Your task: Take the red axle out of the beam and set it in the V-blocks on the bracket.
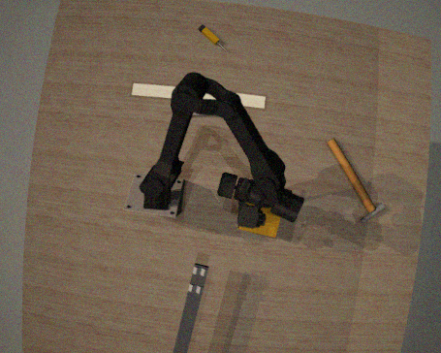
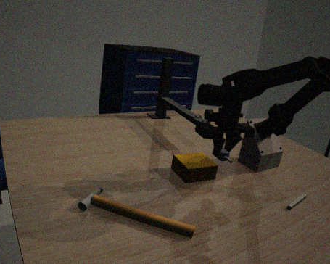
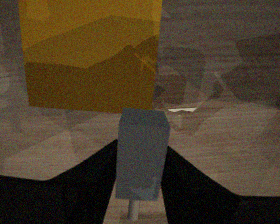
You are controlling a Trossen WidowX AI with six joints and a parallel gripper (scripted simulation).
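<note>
Right now the yellow beam is 4 cm ahead of my gripper tip, 7 cm to the right of it and 6 cm below it. Also, from my gripper tip: grey block: 2 cm to the left, 1 cm above; grey bar: 15 cm behind, 23 cm to the left, 8 cm below; yellow screwdriver: 15 cm behind, 47 cm to the left, 8 cm below.
</note>
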